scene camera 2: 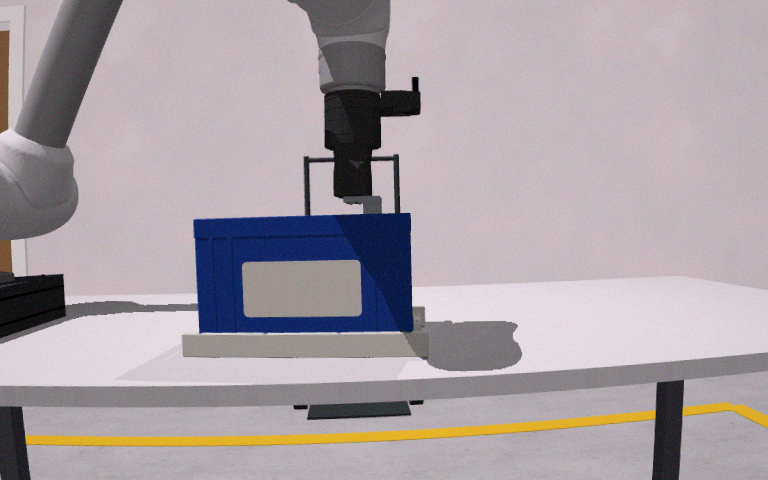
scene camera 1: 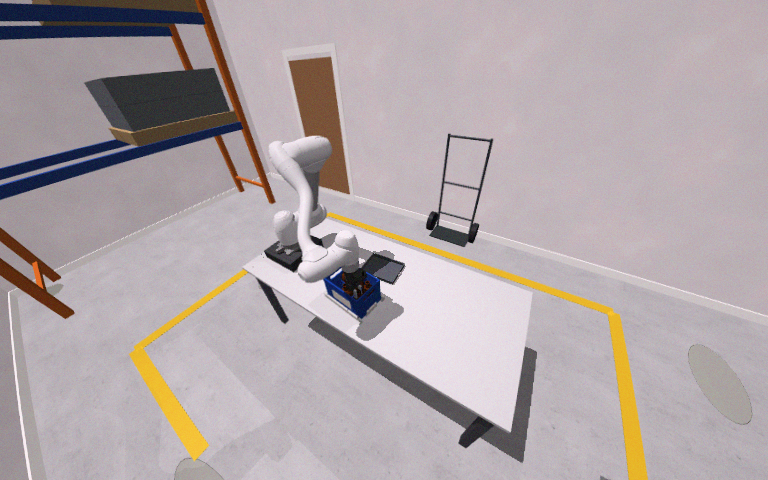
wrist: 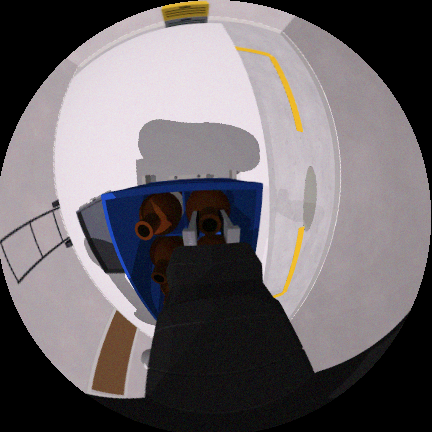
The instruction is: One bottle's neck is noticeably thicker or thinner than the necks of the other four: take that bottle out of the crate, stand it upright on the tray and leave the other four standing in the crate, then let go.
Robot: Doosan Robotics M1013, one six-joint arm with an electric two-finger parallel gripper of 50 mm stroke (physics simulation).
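Places are measured from the arm's base along level axes (x left, y ahead, z down), in millimetres.
Where they show: gripper, fingertip midpoint: (scene camera 1: pixel 358 295) (wrist: pixel 208 217); arm's base, origin of the base link: (scene camera 1: pixel 293 244).
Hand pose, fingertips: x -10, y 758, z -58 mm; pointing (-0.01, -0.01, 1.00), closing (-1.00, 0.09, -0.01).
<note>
Things, the pixels of their top centre, and the offset from my fingertips. "spot": a spot on its surface instead. Level surfaces: height alone.
- blue crate, middle of its top: (scene camera 2: pixel 312 216) (wrist: pixel 185 286) (scene camera 1: pixel 350 278) dy -90, dx +31, dz -42 mm
- brown bottle, middle of its top: (wrist: pixel 210 224) dy +2, dx -1, dz -31 mm
- second bottle, middle of its top: (wrist: pixel 142 230) (scene camera 1: pixel 367 282) dy -9, dx +82, dz -30 mm
- third bottle, middle of its top: (wrist: pixel 158 278) dy -90, dx +74, dz -30 mm
- dark tray, surface spot: (wrist: pixel 102 240) spot: dy -137, dx +344, dz +128 mm
- pale slab, surface spot: (scene camera 2: pixel 254 345) spot: dy -141, dx -77, dz +117 mm
- white table, its level: dz +133 mm
The blue crate (scene camera 1: pixel 370 298) (scene camera 2: pixel 220 283) (wrist: pixel 247 204) stands on the table and holds brown bottles. My gripper (scene camera 1: pixel 355 283) (scene camera 2: pixel 372 206) (wrist: pixel 208 217) points down into it and is shut on the neck of a brown bottle (wrist: pixel 207 200), in the upper right compartment in the wrist view. That bottle is upright inside the crate. To its left a second bottle (wrist: pixel 165 207) leans, with a third bottle (wrist: pixel 165 250) below it. Another bottle is mostly hidden under my gripper. The dark tray (scene camera 1: pixel 390 268) (wrist: pixel 102 240) lies beside the crate and holds no bottle. In scene camera 2 the crate wall hides the bottles.
A pale slab (scene camera 2: pixel 254 345) lies under the crate on the white table (scene camera 1: pixel 453 328) (scene camera 2: pixel 594 316) (wrist: pixel 110 100). The arm's black base (scene camera 1: pixel 283 257) (scene camera 2: pixel 31 305) is at one table end. A hand truck (scene camera 1: pixel 460 185) stands on the floor behind the table.
</note>
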